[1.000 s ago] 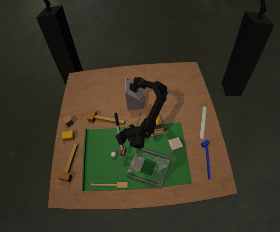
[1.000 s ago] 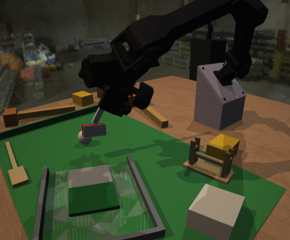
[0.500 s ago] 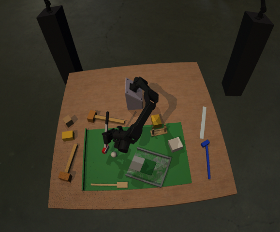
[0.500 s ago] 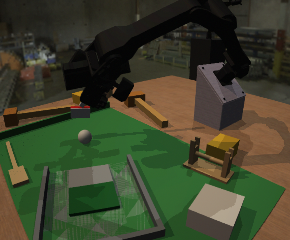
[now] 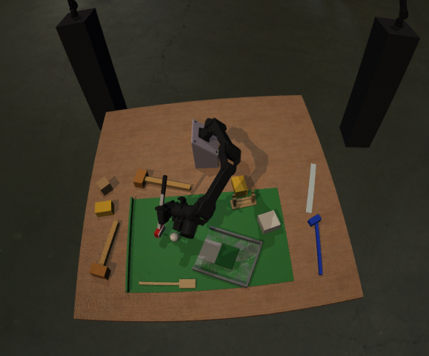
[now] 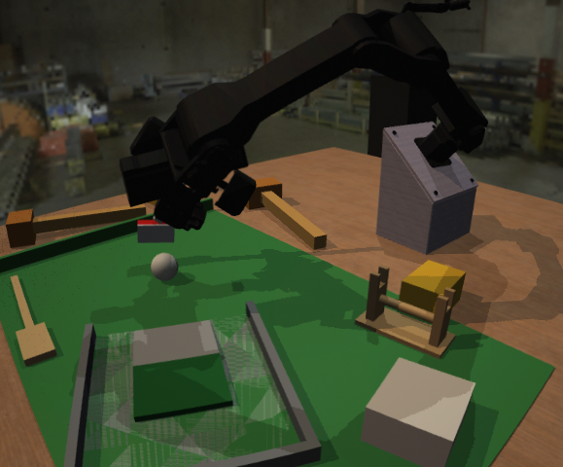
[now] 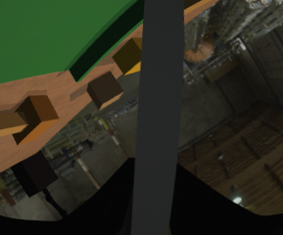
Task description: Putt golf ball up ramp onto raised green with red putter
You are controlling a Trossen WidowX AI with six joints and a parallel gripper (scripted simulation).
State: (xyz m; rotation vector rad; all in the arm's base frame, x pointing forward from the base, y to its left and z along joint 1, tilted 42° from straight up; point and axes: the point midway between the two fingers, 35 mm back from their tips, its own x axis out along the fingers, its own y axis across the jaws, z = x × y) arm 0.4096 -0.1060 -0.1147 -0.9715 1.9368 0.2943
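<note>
Right now the white golf ball is 130 mm below my gripper tip, 80 mm ahead of it and 70 mm to the left of it. Also, from my gripper tip: red putter (30 mm to the left, 10 mm ahead); wooden rack (380 mm to the left, 110 mm below, 110 mm behind); blue putter (720 mm to the left, 140 mm below, 110 mm ahead).
</note>
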